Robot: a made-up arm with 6 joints.
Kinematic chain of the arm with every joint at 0, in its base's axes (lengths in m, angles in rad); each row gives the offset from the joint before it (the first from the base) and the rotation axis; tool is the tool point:
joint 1: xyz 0 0 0.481 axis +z
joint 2: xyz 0.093 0 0 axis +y
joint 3: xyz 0 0 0.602 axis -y
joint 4: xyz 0 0 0.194 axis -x
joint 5: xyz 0.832 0 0 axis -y
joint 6: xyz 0.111 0 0 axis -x
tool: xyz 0 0 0
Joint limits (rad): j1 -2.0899..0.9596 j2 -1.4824..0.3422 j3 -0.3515..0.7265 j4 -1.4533..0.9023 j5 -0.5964..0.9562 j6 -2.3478..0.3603
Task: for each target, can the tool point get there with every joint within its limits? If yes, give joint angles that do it. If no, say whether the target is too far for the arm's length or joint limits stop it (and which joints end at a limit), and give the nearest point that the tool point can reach.
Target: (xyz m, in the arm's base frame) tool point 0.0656 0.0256 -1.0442
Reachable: no: joint limits stop it (at a limit: joint 2, joint 3, joint 5) | nearest point 1.0150 0.3961 0.5586 | short by 1.899 m
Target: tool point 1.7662 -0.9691 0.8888
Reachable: no: too far | nearest point 1.1013 -0.6043 0.9591 | short by 0.762 m
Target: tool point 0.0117 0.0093 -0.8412
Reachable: no: joint limits stop it (at a limit: joint 2, joint 3, joint 5) | nearest point 0.8529 0.6779 0.5586 | short by 1.765 m
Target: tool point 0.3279 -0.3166 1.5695
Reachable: yes | joints -0.7765 -0.6644 -0.1507 -0.1994 -0.1791 -1.7092
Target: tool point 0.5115 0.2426 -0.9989
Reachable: no: joint limits stop it (at a limit: joint 2, joint 3, joint 5) | nearest point 0.9844 0.4669 0.5586 | short by 1.643 m
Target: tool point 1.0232 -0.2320 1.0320
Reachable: yes | joints -0.2221 -0.0034 -0.2466 0.0753 -0.1152 -1.0765
